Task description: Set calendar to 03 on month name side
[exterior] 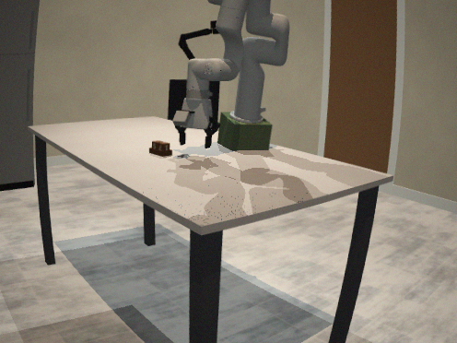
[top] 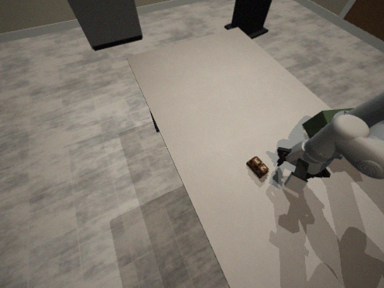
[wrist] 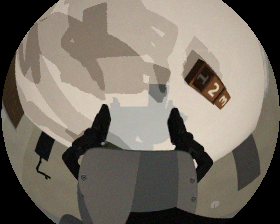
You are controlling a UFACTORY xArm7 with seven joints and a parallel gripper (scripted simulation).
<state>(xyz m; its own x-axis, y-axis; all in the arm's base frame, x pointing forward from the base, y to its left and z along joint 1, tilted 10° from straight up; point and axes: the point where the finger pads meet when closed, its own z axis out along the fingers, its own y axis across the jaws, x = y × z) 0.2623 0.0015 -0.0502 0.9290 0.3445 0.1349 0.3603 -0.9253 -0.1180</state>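
The brown calendar tray lies 80 mm to the right of my hand, 80 mm ahead of it and 30 mm below it.
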